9 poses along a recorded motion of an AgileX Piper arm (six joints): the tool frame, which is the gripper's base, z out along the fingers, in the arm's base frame.
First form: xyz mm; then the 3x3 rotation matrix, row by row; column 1 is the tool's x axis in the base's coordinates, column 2 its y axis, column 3 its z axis. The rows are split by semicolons.
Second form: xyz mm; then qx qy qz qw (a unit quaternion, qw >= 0). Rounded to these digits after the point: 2 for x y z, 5 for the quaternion. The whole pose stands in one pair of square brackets.
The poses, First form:
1: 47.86 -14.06 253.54; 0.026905 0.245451 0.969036; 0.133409 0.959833 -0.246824; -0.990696 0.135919 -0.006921
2: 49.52 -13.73 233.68; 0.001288 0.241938 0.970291; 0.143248 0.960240 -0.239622; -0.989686 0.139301 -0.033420
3: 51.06 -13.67 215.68; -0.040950 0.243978 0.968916; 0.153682 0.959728 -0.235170; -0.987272 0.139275 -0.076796
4: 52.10 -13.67 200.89; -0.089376 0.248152 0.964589; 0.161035 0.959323 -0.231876; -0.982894 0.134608 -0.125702
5: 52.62 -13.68 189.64; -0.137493 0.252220 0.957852; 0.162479 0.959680 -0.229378; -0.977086 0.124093 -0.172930
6: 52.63 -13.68 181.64; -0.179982 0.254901 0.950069; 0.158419 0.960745 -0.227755; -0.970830 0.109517 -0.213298
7: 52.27 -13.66 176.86; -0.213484 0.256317 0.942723; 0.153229 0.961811 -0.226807; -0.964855 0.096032 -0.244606
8: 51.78 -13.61 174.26; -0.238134 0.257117 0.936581; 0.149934 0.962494 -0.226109; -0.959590 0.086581 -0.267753
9: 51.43 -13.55 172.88; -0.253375 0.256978 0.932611; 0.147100 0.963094 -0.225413; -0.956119 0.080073 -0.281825
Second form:
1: [47.86 -14.06 253.54 0.13601 0.69639 -0.03981 0.70353]
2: [49.52 -13.73 233.68 0.13644 0.70576 -0.03554 0.69428]
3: [51.06 -13.67 215.68 0.13795 0.72067 -0.03327 0.67860]
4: [52.10 -13.67 200.89 0.13875 0.73729 -0.03298 0.66035]
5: [52.62 -13.68 189.64 0.13762 0.75334 -0.03494 0.64212]
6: [52.63 -13.68 181.64 0.13469 0.76714 -0.03853 0.62599]
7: [52.27 -13.66 176.86 0.13164 0.77780 -0.04203 0.61313]
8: [51.78 -13.61 174.26 0.12954 0.78555 -0.04440 0.60345]
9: [51.43 -13.55 172.88 0.12782 0.79030 -0.04598 0.59747]
